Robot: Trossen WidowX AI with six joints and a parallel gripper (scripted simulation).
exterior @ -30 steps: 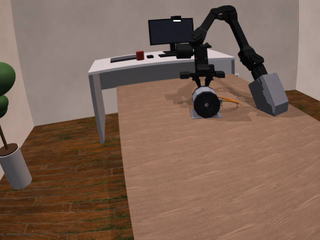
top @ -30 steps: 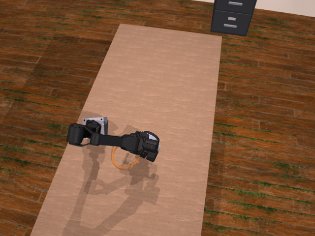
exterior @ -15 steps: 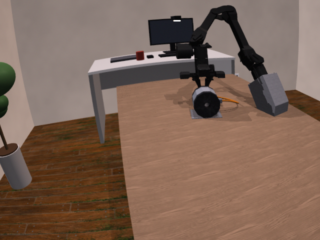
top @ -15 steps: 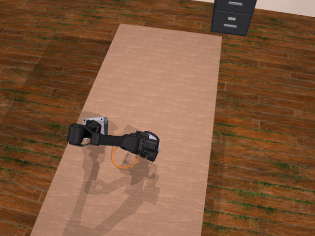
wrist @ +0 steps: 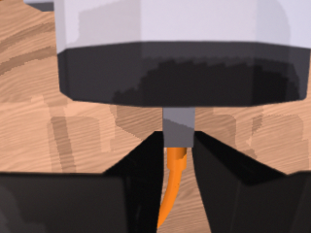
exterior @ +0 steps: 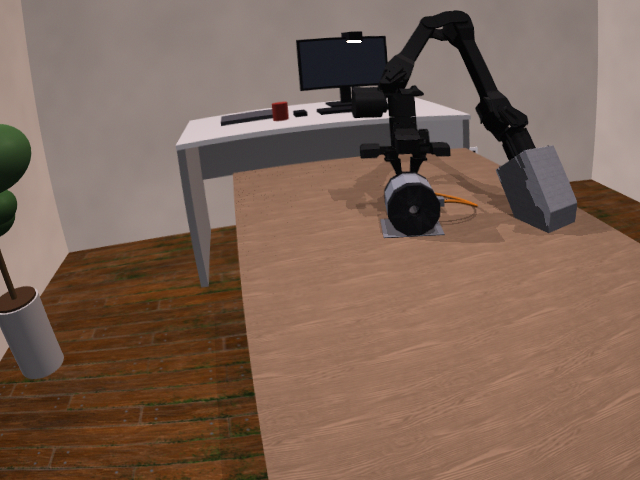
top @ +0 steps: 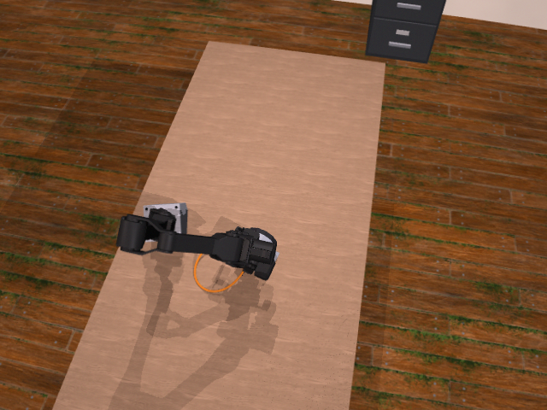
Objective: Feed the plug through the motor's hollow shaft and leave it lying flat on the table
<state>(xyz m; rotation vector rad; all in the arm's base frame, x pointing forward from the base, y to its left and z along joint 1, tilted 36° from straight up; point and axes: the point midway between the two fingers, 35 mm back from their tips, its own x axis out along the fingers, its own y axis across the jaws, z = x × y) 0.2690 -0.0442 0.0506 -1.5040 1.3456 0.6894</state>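
Right now the grey plug is 2 cm to the left of my hand and 4 cm below it.
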